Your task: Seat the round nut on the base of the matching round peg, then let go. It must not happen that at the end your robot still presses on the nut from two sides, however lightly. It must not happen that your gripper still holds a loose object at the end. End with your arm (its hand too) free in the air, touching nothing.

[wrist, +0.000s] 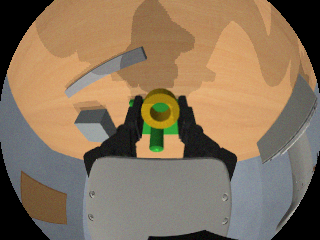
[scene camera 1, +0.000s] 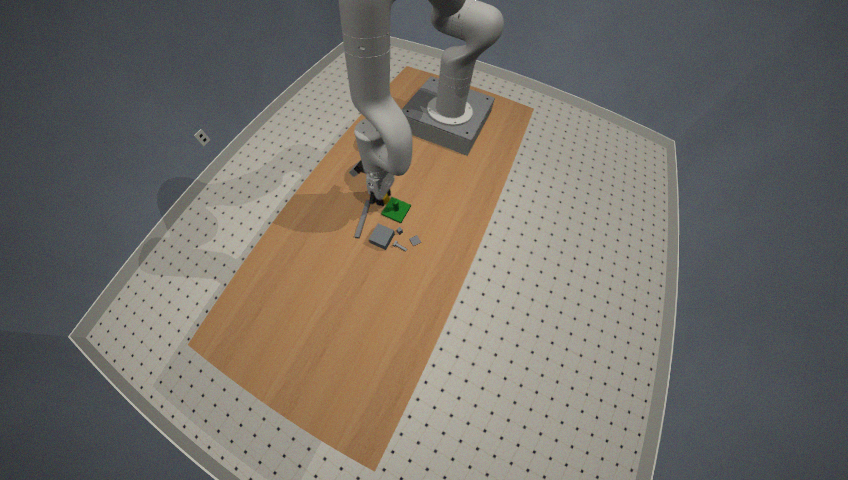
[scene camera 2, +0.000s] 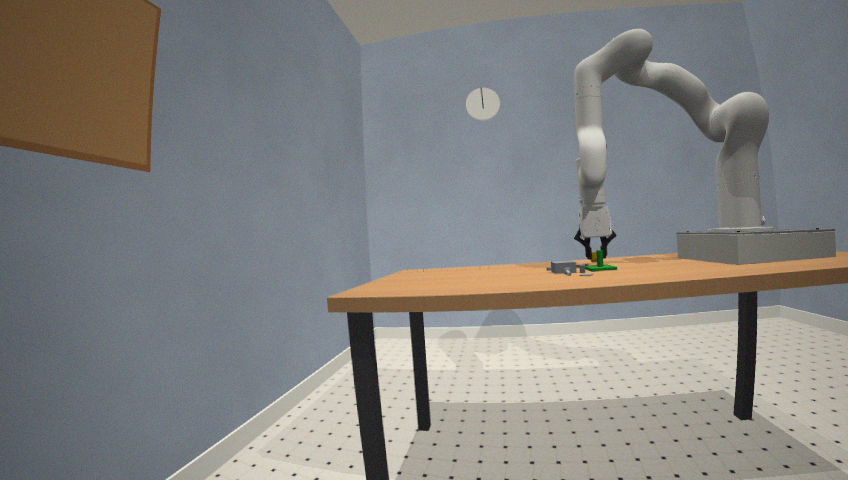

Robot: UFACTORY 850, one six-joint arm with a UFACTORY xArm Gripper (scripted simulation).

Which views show the gripper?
The wrist view, scene camera 1 and scene camera 2: all of them.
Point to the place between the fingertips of the gripper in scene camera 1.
383, 199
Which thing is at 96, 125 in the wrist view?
A grey block.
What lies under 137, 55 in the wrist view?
A long grey bar.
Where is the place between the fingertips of the gripper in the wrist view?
At 160, 104
